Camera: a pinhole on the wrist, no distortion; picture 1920 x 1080 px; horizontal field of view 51.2 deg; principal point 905.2 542.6 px. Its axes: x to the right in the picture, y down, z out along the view. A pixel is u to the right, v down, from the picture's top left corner.
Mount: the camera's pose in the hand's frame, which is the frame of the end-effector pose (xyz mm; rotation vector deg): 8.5 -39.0 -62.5 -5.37 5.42 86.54
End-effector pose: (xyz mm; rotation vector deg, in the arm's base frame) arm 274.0 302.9 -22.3 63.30 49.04 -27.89
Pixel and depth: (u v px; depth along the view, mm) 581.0 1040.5 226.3
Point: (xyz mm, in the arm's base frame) 271.3 129.6 22.7
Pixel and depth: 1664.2 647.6 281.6
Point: 419.8 156.0 73.3
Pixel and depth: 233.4 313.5 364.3
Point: 325.9 -28.8 -66.1
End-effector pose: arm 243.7 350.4 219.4 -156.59 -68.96 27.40
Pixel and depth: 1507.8 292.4 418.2
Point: 268.9 304.9 -146.4
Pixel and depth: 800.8 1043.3 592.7
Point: -12.4 230.9 -249.1
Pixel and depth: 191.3 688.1 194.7
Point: 133.7 397.7 109.6
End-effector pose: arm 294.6 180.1 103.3 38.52 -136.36 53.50
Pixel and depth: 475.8 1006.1 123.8
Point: 323.2 108.6 72.9
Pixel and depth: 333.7 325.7 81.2
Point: 308.4 126.9 124.6
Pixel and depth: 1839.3 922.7 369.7
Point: 150.3 105.6 -195.1
